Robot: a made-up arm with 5 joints.
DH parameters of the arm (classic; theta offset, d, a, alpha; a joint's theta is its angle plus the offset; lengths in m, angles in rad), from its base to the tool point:
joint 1: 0 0.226 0 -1.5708
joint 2: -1.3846 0 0.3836 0
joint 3: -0.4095 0 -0.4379 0
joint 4: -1.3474 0 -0.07 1.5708
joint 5: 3.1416 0.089 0 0
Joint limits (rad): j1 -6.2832..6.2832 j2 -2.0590..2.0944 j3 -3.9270..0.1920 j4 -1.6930..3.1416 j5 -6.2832..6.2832
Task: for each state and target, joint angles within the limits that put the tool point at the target. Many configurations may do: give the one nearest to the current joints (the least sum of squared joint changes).
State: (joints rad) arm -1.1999 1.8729 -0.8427 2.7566 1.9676
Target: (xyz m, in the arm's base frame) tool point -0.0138 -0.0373 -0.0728
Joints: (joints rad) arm -1.9251 1.7156 -0.6365 2.7965 1.9676
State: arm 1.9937 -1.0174 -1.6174 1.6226 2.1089
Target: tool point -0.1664 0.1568 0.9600
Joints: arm 2.3859 -0.5134 -1.8282 1.4047 2.1089
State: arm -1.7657 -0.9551 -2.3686 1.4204 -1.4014
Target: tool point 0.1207 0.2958 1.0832
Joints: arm -1.9582 -0.6798 -2.6093 1.0004 -1.4014
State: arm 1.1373 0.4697 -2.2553 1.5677 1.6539
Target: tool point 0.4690 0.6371 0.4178
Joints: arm 0.9362 0.6959 -2.1452 1.5644 1.6539
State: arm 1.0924 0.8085 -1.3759 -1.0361 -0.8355
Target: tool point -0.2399 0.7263 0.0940
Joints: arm 1.8898 1.0470 -1.5923 -0.8740 -0.8355
